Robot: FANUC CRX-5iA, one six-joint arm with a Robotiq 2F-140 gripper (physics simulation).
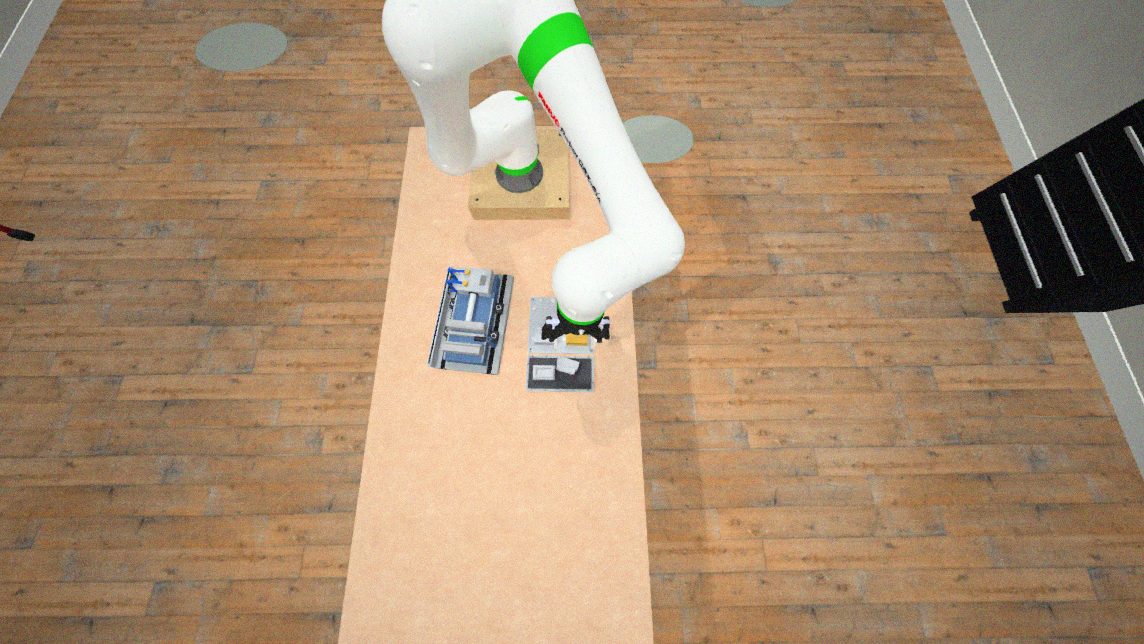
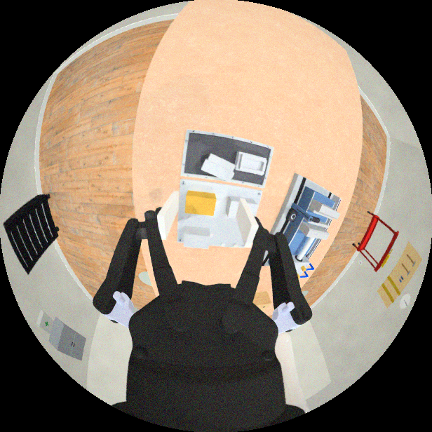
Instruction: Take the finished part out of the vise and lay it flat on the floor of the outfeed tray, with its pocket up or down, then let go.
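Places are measured from the arm's base along level axes (x ahead, y left, z up), in millimetres.
Where they show: gripper, fingertip midpoint: (image 1: 573, 343); arm's base, link origin: (image 1: 519, 173).
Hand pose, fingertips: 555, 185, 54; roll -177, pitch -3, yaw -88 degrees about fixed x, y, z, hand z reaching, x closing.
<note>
Things, the pixels of their top centre, and the offset from my fingertips, as dx, dy, dz. "pt": a spot on its surface instead.
- grey-and-blue vise, top centre: (image 1: 465, 311) -84, -295, -19
- dark-floored outfeed tray, surface spot: (image 1: 560, 389) pt +110, -33, -105
- light grey plate, surface spot: (image 1: 544, 309) pt -124, -90, -110
- yellow block, top centre: (image 1: 576, 336) -36, +9, -74
The grey-and-blue vise (image 1: 462, 348) (image 2: 314, 230) stands on the table; I make out no part between its jaws. The dark-floored outfeed tray (image 1: 560, 389) (image 2: 197, 145) holds two pale parts. One part (image 1: 543, 372) (image 2: 251, 162) lies flat with its pocket up. The other part (image 1: 567, 365) (image 2: 218, 166) lies turned beside it, near the tray's wall, with no pocket showing; I cannot tell if it is fully flat. My gripper (image 1: 578, 332) (image 2: 207, 203) is open and empty, above the light grey plate next to the tray, with its fingers wide apart.
The light grey plate (image 1: 544, 309) (image 2: 220, 231) adjoins the outfeed tray and bears a yellow block (image 1: 577, 340) (image 2: 200, 202) and pale grey blocks. The vise stands to one side of both. The arm's wooden base (image 1: 519, 212) is at the table's far end. A black rack stands beyond the table.
</note>
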